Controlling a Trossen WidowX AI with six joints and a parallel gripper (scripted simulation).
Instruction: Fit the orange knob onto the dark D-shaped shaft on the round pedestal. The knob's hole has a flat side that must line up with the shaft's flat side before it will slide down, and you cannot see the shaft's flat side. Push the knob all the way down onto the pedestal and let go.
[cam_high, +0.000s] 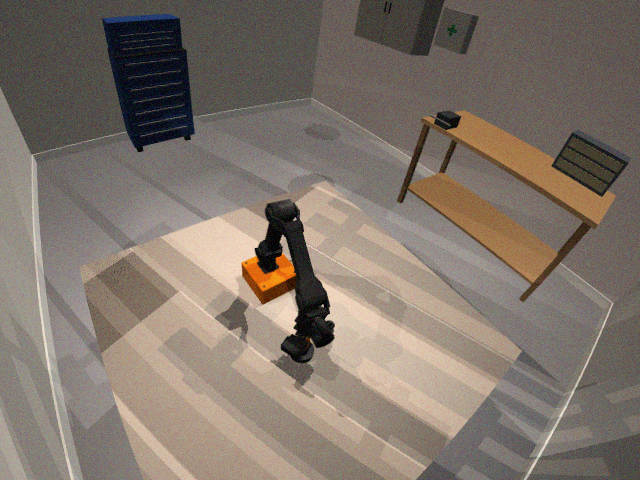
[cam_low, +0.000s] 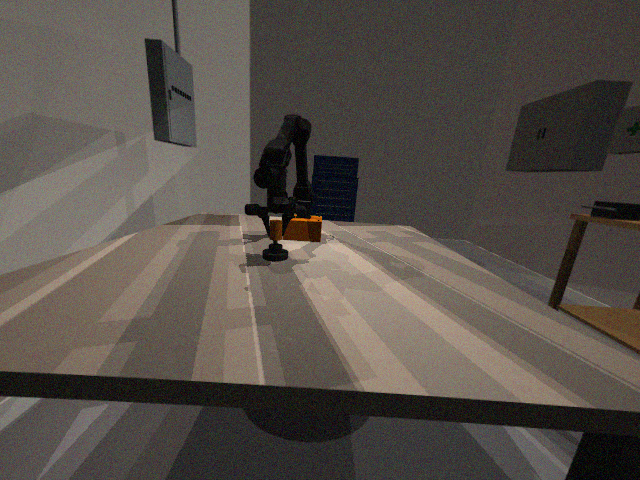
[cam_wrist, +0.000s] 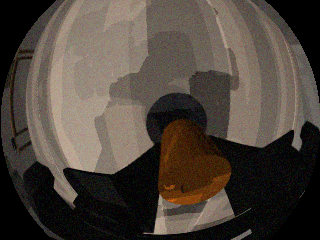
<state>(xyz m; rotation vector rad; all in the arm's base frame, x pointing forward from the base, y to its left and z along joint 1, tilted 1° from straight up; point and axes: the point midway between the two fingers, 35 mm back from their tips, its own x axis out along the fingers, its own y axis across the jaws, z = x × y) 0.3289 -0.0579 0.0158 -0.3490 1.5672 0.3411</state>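
The knob lies 20 mm above my gripper tip. Round my gripper tip: dark round pedestal (40 mm below).
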